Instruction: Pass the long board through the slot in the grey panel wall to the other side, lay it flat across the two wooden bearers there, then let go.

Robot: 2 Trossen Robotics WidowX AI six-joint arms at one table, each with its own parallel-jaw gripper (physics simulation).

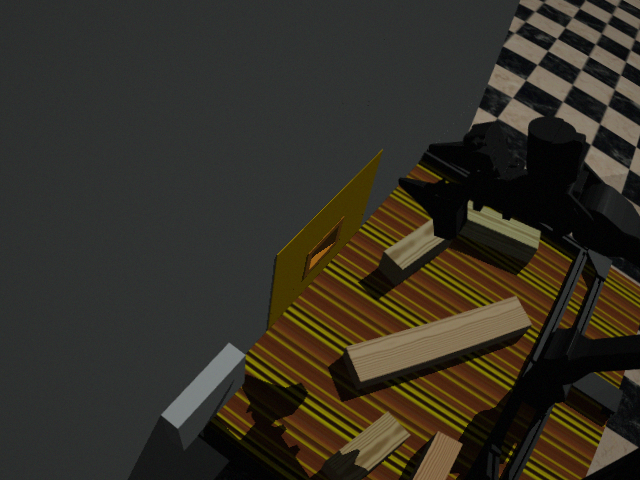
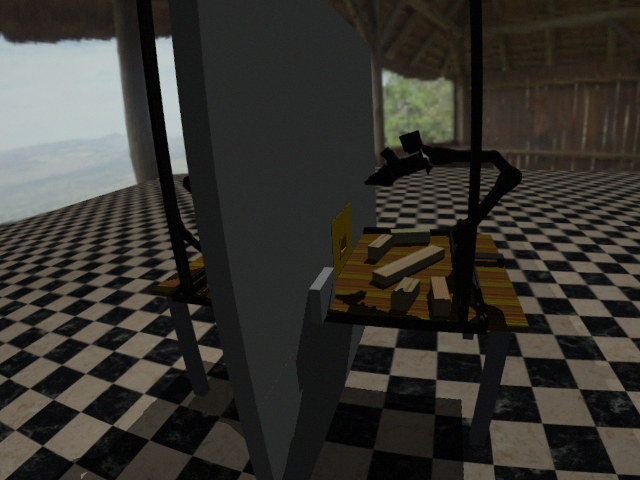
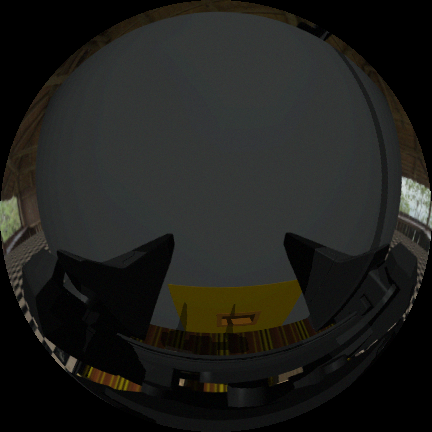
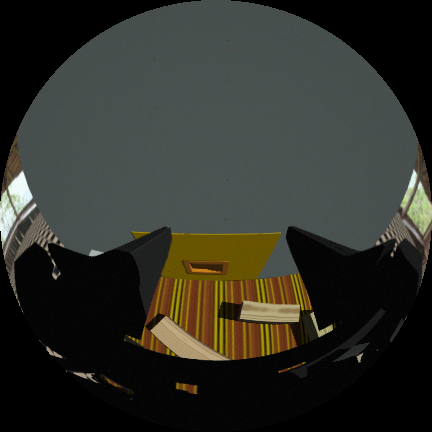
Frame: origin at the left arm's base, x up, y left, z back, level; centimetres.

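Seen in the pictures: left gripper, fingertip midpoint: (image 3: 230,239); right gripper, fingertip midpoint: (image 1: 414,163) (image 2: 366,180) (image 4: 230,232); right arm's base at its link origin: (image 1: 537,391).
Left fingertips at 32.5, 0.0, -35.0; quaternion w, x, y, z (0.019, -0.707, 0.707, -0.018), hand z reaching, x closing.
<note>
Pixels of each thing's top centre, then the offset from my left fingertips to it, as dx, dy, dz. "*": a spot on its surface instead.
- long pale board at its top centre: (image 1: 446,335) (image 4: 214,365) (image 2: 411,259) -31.2, -1.4, -37.6
- light grey block at a spot on its surface: (image 1: 204,384) * -24.4, -34.2, -14.8
A long pale board (image 1: 439,341) (image 2: 408,266) (image 4: 182,341) lies on the striped table on the right arm's side, slanting relative to the stripes. The grey panel wall (image 1: 155,155) (image 2: 289,155) (image 3: 220,125) (image 4: 215,125) carries a yellow plate with an orange-rimmed slot (image 1: 305,268) (image 3: 219,320) (image 4: 225,267) near table height. My right gripper (image 1: 416,164) (image 2: 368,181) (image 4: 230,232) is open and empty, high above the table near the wall. My left gripper (image 3: 230,239) is open and empty, facing the wall on its other side. I cannot tell which wooden pieces are the two bearers.
Short wooden blocks lie around the board: one (image 1: 413,248) (image 4: 270,311) and another (image 1: 498,232) toward the top, one (image 1: 377,439) and a reddish one (image 1: 439,454) toward the bottom. A light grey block (image 1: 204,384) (image 2: 321,294) juts beside the wall at the table edge. Dark frame posts (image 2: 474,103) rise beside the table.
</note>
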